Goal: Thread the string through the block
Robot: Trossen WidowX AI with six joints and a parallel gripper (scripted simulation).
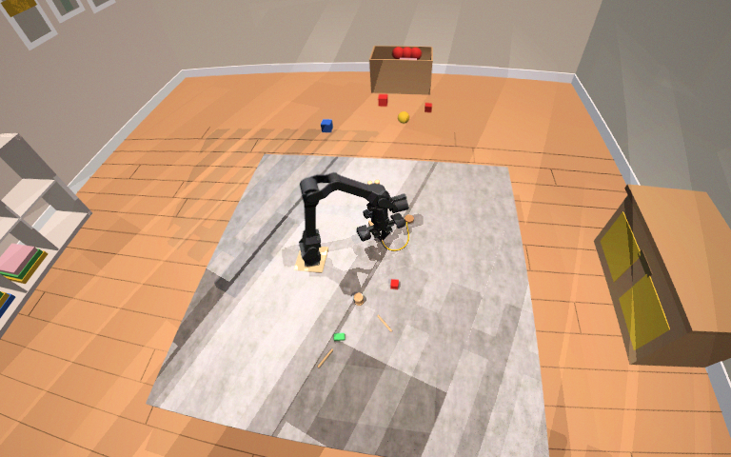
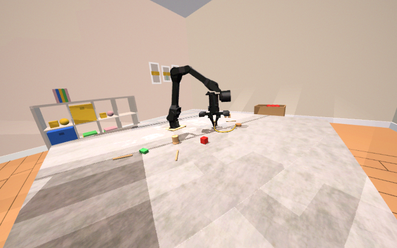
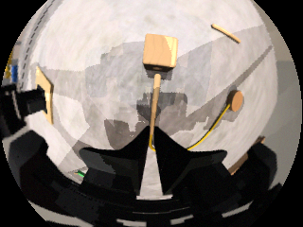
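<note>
The small wooden block is 80 mm to the left of my gripper tip and 30 mm behind it. Also, from my gripper tip: round wooden button (130 mm ahead, 110 mm to the left, 10 mm below); then red cube (210 mm to the right, 30 mm ahead); then loose stick (210 mm to the left, 70 mm ahead, 10 mm below).
</note>
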